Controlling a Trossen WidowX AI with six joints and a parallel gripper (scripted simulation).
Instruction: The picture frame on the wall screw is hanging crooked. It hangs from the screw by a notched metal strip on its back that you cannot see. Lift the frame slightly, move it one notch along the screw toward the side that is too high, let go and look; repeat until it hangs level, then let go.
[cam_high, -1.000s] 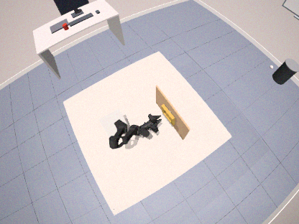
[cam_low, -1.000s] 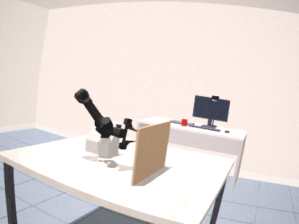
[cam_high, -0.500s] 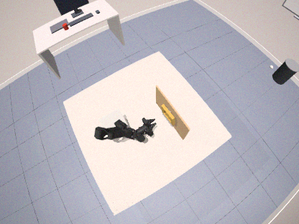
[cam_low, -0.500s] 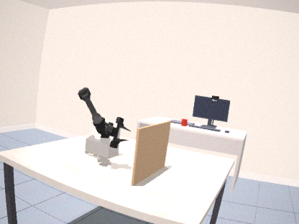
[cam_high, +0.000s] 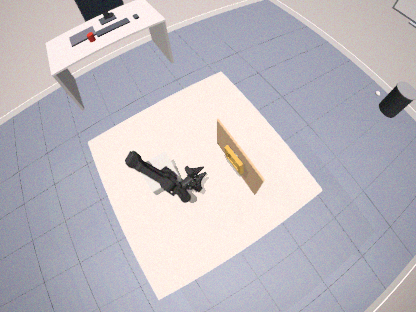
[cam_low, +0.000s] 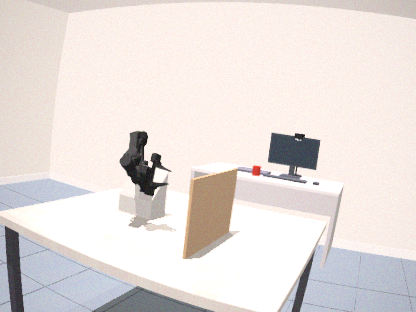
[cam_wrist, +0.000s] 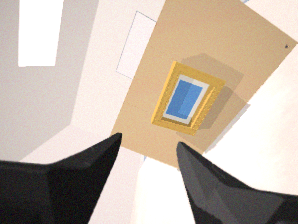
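Now: the picture frame 200 mm ahead of my gripper tip, 30 mm to the right of it and 90 mm below it. Also, from my gripper tip: wall board 210 mm ahead, 30 mm to the right, 90 mm below.
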